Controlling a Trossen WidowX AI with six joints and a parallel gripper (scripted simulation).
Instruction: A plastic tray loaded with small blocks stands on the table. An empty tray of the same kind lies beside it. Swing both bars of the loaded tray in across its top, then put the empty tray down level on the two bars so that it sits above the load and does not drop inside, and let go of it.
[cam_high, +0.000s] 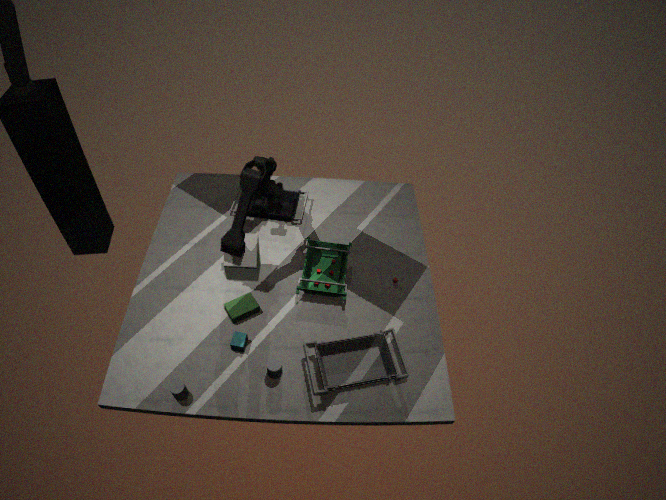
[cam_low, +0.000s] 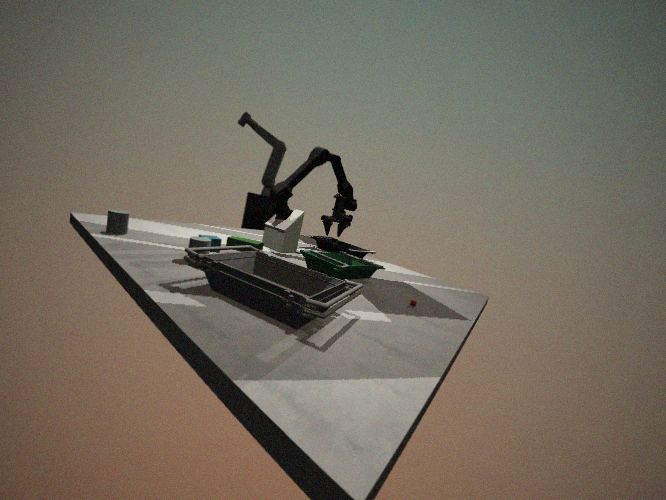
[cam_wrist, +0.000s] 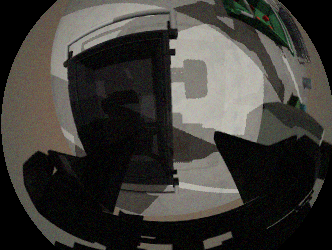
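Right now the dark tray is 2 cm ahead of my gripper tip, 9 cm to the left of it and 5 cm below it. From my gripper tip the other things lie so: teal cube: 13 cm behind, 64 cm to the right, 7 cm below; then green block: 12 cm behind, 49 cm to the right, 8 cm below.
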